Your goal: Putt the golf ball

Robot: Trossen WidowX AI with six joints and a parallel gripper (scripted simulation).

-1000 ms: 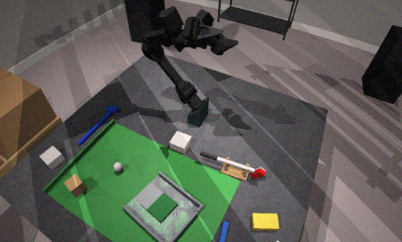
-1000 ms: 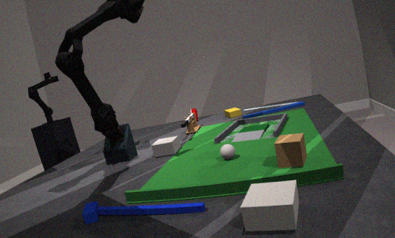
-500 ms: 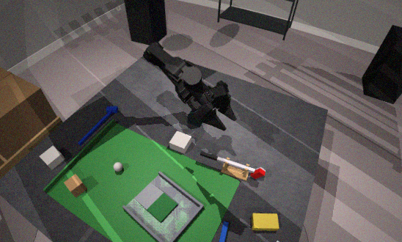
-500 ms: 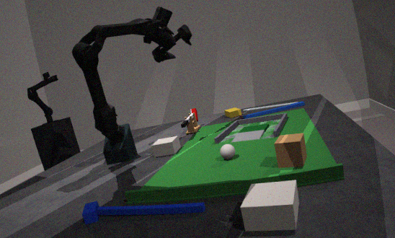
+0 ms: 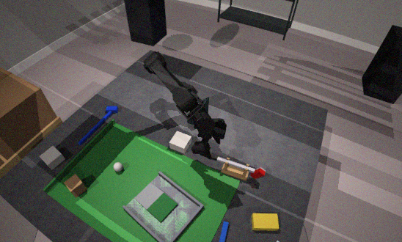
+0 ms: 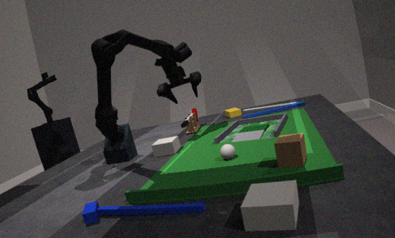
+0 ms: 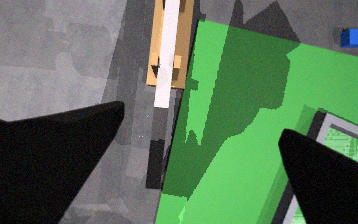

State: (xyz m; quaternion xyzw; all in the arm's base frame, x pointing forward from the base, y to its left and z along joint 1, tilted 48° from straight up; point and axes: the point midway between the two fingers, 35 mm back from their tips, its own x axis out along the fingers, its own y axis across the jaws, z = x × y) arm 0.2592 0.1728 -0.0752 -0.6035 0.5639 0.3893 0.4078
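My gripper tip is 9 cm above the red putter, 8 cm to the right of it and 3 cm past it. From my gripper tip the other things lie so: turf 25 cm to the right, 22 cm ahead, 15 cm below; white golf ball 39 cm to the right, 18 cm ahead, 13 cm below; yellow block 28 cm to the left, 15 cm ahead, 14 cm below.
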